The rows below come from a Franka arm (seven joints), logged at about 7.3 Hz.
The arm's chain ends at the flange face. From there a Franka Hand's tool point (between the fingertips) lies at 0.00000 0.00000 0.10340 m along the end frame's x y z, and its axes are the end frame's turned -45 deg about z.
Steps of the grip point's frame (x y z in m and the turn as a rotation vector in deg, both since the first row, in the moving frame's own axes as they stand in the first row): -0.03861, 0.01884, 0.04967, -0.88, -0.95, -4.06; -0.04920, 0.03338, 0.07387, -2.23, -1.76, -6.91; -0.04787, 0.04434, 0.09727, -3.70, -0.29, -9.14; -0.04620, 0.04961, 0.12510, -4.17, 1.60, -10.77; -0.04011, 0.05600, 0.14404, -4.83, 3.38, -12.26; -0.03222, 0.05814, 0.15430, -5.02, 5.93, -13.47
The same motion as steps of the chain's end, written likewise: -0.01397, 0.03829, 0.04970, -1.29, -0.05, -4.06; -0.01209, 0.05335, 0.07400, -2.82, 0.33, -6.91; -0.00723, 0.06048, 0.09749, -2.82, 2.41, -9.14; -0.00521, 0.06518, 0.12541, -1.82, 4.08, -10.77; 0.00066, 0.06724, 0.14458, -1.03, 5.81, -12.26; 0.00466, 0.06667, 0.15524, 0.64, 7.74, -13.47
